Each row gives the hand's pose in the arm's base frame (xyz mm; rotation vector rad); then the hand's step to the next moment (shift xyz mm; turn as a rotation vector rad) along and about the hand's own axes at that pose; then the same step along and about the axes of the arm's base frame.
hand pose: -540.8 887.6 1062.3 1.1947 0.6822 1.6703
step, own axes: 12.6 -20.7 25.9 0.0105 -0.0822 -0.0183
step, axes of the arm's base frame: 30.6 17.8 -2.7 0.0125 0.0442 -0.0714
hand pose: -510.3 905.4 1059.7 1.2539 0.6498 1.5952
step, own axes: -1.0 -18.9 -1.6 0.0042 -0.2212 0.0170
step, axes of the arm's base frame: 5.3 6.7 -17.0 0.0954 0.0872 -0.1803
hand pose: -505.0 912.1 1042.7 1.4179 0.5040 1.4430
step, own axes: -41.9 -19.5 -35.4 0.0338 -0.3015 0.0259
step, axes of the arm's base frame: -33.6 -15.5 -44.9 0.1381 0.1418 -0.2314
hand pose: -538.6 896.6 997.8 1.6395 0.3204 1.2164
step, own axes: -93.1 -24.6 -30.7 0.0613 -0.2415 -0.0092
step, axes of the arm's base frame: -59.3 -37.0 -73.0 0.1014 0.1543 -0.1675
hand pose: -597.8 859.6 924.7 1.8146 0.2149 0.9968
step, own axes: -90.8 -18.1 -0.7 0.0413 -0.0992 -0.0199
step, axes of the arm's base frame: -53.7 -41.1 -63.3 0.0405 0.0834 -0.0579
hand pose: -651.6 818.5 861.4 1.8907 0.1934 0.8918
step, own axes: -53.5 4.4 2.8 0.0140 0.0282 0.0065
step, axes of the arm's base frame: -37.5 -30.5 -23.5 0.0075 -0.0117 0.0290
